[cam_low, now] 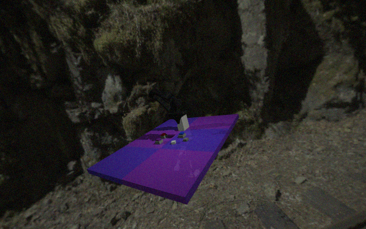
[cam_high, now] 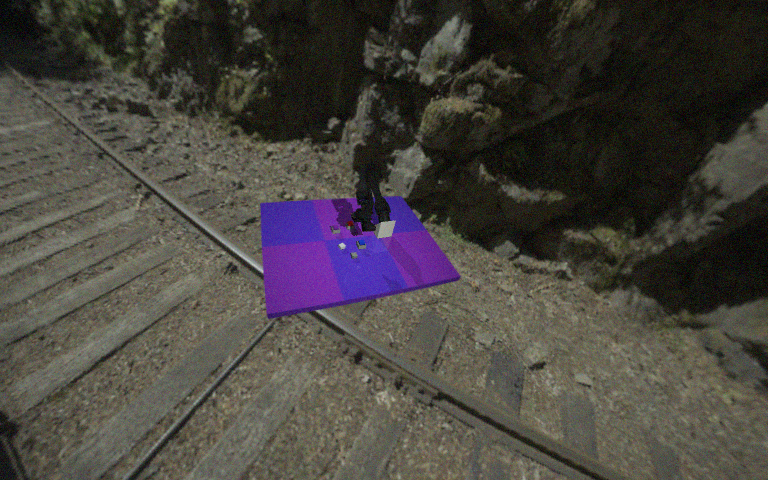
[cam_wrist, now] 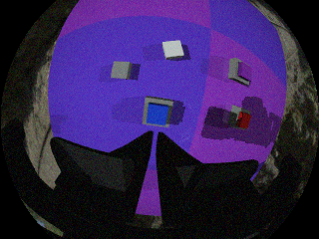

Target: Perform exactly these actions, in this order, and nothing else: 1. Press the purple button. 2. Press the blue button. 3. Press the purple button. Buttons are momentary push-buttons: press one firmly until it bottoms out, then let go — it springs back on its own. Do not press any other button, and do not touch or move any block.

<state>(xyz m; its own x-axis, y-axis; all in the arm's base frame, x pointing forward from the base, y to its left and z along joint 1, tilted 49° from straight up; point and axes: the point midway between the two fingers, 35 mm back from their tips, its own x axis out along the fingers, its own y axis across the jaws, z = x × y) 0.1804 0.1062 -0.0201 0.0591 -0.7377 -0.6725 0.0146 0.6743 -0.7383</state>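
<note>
Now: the blue button 10 mm behind my gripper tip and 90 mm below it. The rest, counted from my gripper tip: red button: 10 mm ahead, 190 mm to the right, 90 mm below; white block: 110 mm ahead, 10 mm to the right, 110 mm below.
</note>
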